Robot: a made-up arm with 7 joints. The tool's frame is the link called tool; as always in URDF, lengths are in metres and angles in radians. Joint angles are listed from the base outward.
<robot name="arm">
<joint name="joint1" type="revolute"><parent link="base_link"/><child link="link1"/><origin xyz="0 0.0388 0"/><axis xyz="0 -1 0"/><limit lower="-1.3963" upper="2"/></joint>
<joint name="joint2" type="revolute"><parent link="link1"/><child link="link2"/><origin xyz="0 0.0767 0"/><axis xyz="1 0 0"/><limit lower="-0.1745" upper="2"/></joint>
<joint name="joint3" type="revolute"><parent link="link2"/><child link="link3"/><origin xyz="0 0 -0.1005"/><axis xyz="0 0 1"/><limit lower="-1.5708" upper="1.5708"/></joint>
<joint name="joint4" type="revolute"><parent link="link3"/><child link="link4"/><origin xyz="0 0 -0.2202"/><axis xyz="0 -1 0"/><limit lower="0" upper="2.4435"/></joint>
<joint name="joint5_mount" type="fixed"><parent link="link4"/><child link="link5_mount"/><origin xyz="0 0 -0.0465"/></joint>
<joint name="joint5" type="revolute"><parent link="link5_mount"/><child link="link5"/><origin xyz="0 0 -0.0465"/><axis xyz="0 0 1"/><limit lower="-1.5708" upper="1.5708"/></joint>
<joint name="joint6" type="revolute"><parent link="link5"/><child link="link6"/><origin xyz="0 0 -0.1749"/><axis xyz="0 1 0"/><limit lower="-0.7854" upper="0.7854"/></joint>
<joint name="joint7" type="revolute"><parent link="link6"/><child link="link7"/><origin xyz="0 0 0"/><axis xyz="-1 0 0"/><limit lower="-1.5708" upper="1.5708"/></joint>
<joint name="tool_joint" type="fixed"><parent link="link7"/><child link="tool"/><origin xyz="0 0 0"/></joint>
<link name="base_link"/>
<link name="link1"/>
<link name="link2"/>
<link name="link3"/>
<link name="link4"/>
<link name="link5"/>
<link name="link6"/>
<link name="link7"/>
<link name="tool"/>
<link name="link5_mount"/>
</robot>
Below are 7 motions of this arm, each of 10 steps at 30 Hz.
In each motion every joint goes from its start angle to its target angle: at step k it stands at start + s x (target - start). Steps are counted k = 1, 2, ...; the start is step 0. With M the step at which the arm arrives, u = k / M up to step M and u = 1 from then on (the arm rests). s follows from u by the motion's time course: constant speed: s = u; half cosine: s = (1 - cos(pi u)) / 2; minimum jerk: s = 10 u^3 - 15 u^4 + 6 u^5.
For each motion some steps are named. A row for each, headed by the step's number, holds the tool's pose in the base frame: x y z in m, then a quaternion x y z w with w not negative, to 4 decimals.
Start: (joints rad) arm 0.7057 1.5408 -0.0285 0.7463 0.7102 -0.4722 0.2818
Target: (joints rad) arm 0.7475 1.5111 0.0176 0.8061 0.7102 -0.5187 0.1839
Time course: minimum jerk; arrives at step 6
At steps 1, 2, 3, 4, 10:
1: 0.1521 0.6321 0.1025 0.4615 -0.7842 -0.0627 0.4100
2: 0.1537 0.6301 0.1040 0.4621 -0.7915 -0.0578 0.3958
3: 0.1562 0.6268 0.1068 0.4628 -0.8032 -0.0494 0.3720
4: 0.1585 0.6234 0.1096 0.4629 -0.8143 -0.0406 0.3478
10: 0.1600 0.6210 0.1117 0.4626 -0.8221 -0.0340 0.3302

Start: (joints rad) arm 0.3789 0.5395 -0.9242 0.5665 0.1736 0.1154 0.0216
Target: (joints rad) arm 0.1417 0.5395 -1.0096 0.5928 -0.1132 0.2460 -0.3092
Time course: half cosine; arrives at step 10
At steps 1, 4, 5, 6, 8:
1: 0.2730 0.2976 -0.4603 0.1877 -0.2459 -0.3725 0.8750
4: 0.2355 0.2937 -0.4812 0.2381 -0.2082 -0.4161 0.8526
5: 0.2168 0.2918 -0.4902 0.2606 -0.1928 -0.4384 0.8383
6: 0.1977 0.2899 -0.4985 0.2818 -0.1793 -0.4613 0.8220
8: 0.1661 0.2868 -0.5103 0.3130 -0.1617 -0.4995 0.7914

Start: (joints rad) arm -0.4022 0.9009 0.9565 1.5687 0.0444 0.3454 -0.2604
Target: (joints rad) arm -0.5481 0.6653 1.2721 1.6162 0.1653 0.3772 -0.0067
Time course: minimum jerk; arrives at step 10
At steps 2, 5, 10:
2: 0.1257 0.5040 -0.0880 0.6264 -0.5072 0.0870 0.5855
5: 0.0805 0.5080 -0.1016 0.5878 -0.4985 0.1341 0.6229
10: 0.0230 0.5072 -0.1135 0.5488 -0.4886 0.1847 0.6527

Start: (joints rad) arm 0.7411 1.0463 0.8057 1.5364 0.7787 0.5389 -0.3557
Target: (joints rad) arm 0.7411 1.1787 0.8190 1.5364 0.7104 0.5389 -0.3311
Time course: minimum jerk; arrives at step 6
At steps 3, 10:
3: 0.1167 0.4974 0.1452 0.2499 -0.8433 0.3729 0.2955
10: 0.0980 0.4951 0.1638 0.2894 -0.8432 0.3575 0.2783

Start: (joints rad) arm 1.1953 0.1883 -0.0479 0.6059 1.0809 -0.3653 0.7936
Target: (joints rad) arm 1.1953 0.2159 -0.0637 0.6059 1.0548 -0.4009 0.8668
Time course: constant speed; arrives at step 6
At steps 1, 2, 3, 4, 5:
1: 0.5511 0.2116 -0.0535 -0.3813 -0.8867 0.0281 0.2597
2: 0.5508 0.2137 -0.0534 -0.3780 -0.8890 0.0200 0.2577
3: 0.5504 0.2157 -0.0532 -0.3745 -0.8912 0.0118 0.2556
4: 0.5501 0.2178 -0.0531 -0.3711 -0.8933 0.0037 0.2536
5: 0.5497 0.2198 -0.0530 -0.3677 -0.8952 -0.0046 0.2516

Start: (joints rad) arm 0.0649 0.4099 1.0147 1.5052 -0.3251 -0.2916 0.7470
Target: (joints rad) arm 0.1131 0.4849 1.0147 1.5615 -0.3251 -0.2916 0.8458
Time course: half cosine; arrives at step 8
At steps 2, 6, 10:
2: 0.1562 0.4601 -0.2032 0.3564 -0.6493 -0.1890 0.6448
6: 0.1603 0.4664 -0.1697 0.3671 -0.6498 -0.2309 0.6243
10: 0.1608 0.4674 -0.1628 0.3695 -0.6494 -0.2395 0.6200

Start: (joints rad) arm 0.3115 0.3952 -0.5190 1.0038 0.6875 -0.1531 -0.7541
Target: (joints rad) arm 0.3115 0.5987 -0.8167 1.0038 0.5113 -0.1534 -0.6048
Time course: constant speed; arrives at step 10
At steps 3, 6, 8, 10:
3: 0.3218 0.2043 -0.3943 0.2153 -0.5769 0.1253 0.7779
6: 0.3106 0.2191 -0.3996 0.2252 -0.5809 0.0401 0.7812
8: 0.3023 0.2298 -0.4030 0.2305 -0.5788 -0.0168 0.7821
10: 0.2933 0.2413 -0.4063 0.2347 -0.5727 -0.0734 0.7820

